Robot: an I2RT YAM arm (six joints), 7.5 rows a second.
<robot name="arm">
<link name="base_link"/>
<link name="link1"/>
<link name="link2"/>
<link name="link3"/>
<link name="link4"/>
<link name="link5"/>
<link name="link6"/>
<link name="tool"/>
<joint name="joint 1" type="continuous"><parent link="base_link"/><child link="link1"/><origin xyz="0.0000 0.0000 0.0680" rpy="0.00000 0.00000 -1.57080"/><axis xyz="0 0 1"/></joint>
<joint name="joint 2" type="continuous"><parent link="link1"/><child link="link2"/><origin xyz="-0.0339 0.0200 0.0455" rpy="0.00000 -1.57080 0.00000"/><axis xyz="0 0 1"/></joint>
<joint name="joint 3" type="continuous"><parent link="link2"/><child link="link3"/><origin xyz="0.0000 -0.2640 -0.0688" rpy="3.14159 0.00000 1.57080"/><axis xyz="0 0 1"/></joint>
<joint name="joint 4" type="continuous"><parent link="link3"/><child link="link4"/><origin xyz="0.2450 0.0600 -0.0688" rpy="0.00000 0.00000 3.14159"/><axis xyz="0 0 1"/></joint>
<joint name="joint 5" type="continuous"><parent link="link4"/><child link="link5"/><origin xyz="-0.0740 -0.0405 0.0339" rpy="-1.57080 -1.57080 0.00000"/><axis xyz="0 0 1"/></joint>
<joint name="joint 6" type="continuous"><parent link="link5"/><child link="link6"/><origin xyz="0.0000 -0.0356 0.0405" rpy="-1.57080 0.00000 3.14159"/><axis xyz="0 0 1"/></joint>
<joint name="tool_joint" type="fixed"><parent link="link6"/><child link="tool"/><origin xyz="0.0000 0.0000 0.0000" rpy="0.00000 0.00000 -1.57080"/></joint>
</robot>
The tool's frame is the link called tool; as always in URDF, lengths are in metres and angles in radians. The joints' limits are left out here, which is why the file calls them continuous.
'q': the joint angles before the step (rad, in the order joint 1, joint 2, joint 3, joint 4, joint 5, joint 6). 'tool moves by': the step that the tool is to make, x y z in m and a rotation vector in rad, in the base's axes. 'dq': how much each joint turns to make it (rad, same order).
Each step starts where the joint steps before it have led.
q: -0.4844, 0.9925, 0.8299, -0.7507, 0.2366, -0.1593
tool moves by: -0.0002, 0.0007, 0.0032, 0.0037, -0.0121, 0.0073
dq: 0.0007, -0.0047, 0.0086, -0.0045, -0.0111, 0.0003
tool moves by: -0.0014, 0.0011, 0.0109, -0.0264, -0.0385, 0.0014
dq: 0.0026, -0.0205, 0.0220, 0.0045, 0.0050, -0.0027
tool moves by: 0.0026, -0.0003, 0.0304, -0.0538, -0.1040, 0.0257
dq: 0.0018, -0.0130, 0.0808, 0.0270, -0.0169, -0.0173
